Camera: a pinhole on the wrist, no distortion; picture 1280 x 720 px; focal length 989.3 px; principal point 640.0 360.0 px. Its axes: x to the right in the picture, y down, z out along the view. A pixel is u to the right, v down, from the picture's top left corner.
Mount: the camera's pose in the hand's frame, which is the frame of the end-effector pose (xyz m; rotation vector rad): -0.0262 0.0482 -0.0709 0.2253 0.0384 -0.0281
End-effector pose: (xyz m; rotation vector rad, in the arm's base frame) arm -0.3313 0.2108 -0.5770 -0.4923 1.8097 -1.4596
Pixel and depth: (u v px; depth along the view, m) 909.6 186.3 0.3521
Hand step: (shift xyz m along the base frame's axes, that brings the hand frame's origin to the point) 0.1237 -0.2497 0.0453
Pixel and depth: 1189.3 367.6 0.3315
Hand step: 0.0689 -0.2878 -0.0434
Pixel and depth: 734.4 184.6 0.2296
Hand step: 0.0983 -0.1081 0.0301
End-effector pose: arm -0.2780 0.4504 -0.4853 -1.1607 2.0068 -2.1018
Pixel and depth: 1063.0 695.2 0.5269
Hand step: 0.0315 -0.5306 -0.0225
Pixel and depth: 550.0 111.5 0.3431
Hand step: 0.2114 -0.1671 0.0493
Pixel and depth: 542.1 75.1 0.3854
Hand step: 0.2498 -0.1889 0.0717
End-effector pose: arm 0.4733 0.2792 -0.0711 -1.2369 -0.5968 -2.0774
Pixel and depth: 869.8 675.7 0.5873
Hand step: 0.3426 0.2482 0.3709
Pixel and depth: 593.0 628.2 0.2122
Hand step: 0.1397 0.0668 0.0469
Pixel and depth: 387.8 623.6 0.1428
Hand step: 0.1056 0.0305 -0.0115
